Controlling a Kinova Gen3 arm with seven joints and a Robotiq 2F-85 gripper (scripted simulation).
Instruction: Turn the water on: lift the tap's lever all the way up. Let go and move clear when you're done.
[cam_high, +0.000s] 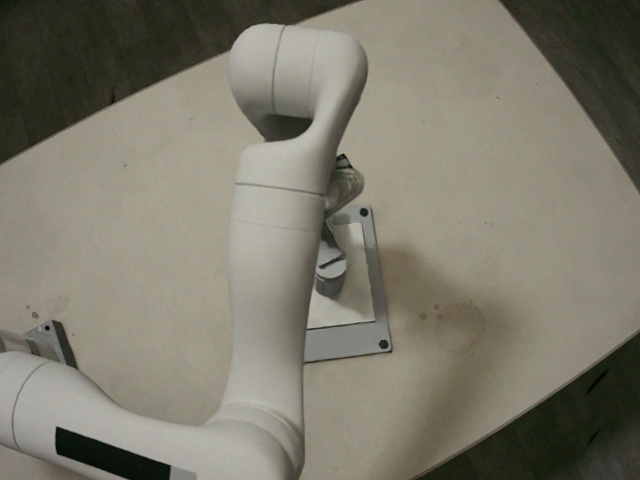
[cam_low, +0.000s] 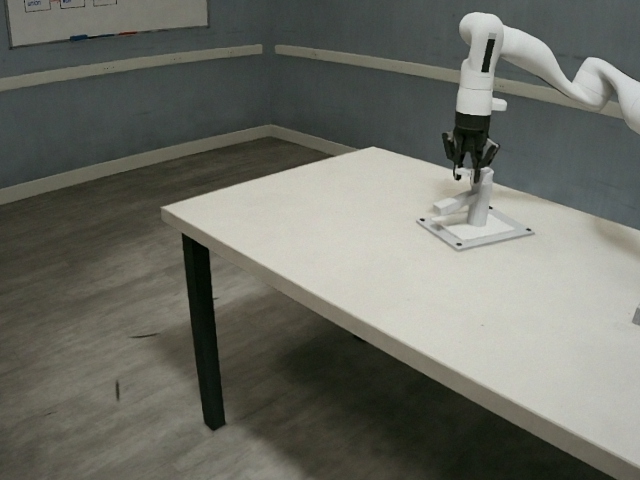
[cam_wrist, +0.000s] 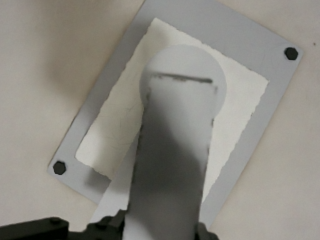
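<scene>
The tap lever lies 6 cm to the right of my hand, 1 cm below it and 1 cm ahead of it. Also, from my hand: tap: 5 cm to the right, 5 cm below, 1 cm ahead; then plate: 15 cm below, 8 cm to the right, 1 cm ahead.
</scene>
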